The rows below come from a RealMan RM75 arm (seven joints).
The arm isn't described. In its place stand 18 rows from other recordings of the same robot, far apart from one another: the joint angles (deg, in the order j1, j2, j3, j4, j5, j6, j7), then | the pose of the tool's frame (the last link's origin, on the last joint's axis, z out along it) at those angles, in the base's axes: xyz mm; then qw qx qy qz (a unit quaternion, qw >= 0).
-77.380, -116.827, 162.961, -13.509, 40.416, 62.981, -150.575 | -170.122 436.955 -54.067 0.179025 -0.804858 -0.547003 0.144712
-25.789, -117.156, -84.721, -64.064, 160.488, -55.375, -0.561 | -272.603 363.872 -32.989 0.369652 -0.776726 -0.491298 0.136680
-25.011, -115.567, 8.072, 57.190, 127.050, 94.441, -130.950 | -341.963 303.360 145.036 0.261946 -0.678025 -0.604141 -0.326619
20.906, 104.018, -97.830, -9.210, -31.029, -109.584, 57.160 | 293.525 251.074 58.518 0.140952 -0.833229 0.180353 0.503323
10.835, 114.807, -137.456, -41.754, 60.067, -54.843, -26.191 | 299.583 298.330 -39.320 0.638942 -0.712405 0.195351 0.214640
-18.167, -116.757, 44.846, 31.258, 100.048, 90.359, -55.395 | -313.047 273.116 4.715 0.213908 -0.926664 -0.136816 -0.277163
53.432, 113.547, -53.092, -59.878, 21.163, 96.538, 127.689 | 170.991 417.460 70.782 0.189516 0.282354 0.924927 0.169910
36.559, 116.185, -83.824, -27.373, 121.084, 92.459, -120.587 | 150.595 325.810 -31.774 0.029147 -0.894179 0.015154 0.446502
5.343, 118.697, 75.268, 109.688, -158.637, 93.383, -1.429 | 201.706 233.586 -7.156 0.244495 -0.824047 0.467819 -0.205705
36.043, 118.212, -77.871, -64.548, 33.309, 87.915, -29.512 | 215.774 350.053 -17.252 0.127980 -0.877478 0.422567 -0.187326
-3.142, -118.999, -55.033, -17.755, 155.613, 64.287, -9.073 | -375.232 211.900 -51.605 0.557959 -0.741348 -0.292594 -0.231244
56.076, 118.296, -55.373, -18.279, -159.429, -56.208, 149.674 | 257.650 403.178 -66.254 0.211097 -0.812118 0.520045 -0.159546
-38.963, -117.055, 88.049, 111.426, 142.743, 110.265, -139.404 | -59.326 293.632 38.061 0.140588 -0.969707 0.002618 0.199740
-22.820, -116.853, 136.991, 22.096, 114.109, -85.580, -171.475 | -282.651 324.657 32.335 0.716101 -0.571782 -0.101135 -0.387345
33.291, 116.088, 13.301, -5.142, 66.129, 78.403, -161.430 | 299.544 356.629 16.698 0.524141 -0.785057 0.087418 0.318307
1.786, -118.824, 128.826, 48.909, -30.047, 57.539, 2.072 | -264.774 252.546 -51.119 0.561106 -0.704203 -0.234945 -0.366140
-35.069, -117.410, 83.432, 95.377, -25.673, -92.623, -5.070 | -125.239 357.184 38.839 0.310225 -0.811847 -0.486912 0.087074
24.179, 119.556, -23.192, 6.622, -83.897, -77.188, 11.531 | 314.619 276.292 -63.450 0.464637 -0.814093 0.172210 0.302835
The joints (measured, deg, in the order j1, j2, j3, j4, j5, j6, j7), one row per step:
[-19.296, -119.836, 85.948, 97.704, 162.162, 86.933, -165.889]
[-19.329, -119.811, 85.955, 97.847, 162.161, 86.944, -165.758]
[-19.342, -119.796, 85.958, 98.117, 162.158, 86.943, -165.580]
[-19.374, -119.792, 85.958, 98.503, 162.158, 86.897, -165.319]
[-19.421, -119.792, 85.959, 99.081, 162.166, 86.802, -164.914]
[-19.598, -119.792, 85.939, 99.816, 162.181, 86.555, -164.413]
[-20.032, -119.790, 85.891, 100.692, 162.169, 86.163, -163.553]
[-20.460, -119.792, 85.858, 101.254, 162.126, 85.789, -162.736]
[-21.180, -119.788, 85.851, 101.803, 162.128, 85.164, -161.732]
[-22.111, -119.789, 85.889, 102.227, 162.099, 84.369, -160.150]
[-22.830, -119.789, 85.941, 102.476, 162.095, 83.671, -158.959]
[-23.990, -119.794, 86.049, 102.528, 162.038, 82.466, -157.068]
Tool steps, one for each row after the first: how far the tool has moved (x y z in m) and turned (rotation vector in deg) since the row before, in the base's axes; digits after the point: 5 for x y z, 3 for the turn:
[0.00066, 0.00020, 0.00041, -0.009, 0.067, -0.247]
[0.00109, 0.00022, 0.00064, 0.035, 0.060, -0.377]
[0.00172, 0.00043, 0.00087, 0.078, 0.065, -0.584]
[0.00262, 0.00067, 0.00130, 0.129, 0.103, -0.901]
[0.00411, 0.00151, 0.00181, 0.283, 0.099, -1.325]
[0.00632, 0.00266, 0.00227, 0.278, 0.192, -2.046]
[0.00517, 0.00234, 0.00147, 0.116, 0.194, -1.735]
[0.00714, 0.00367, 0.00161, 0.199, 0.288, -2.320]
[0.00836, 0.00438, 0.00121, -0.066, 0.556, -2.965]
[0.00636, 0.00338, 0.00078, -0.007, 0.439, -2.261]
[0.00928, 0.00532, 0.00034, -0.129, 0.700, -3.391]

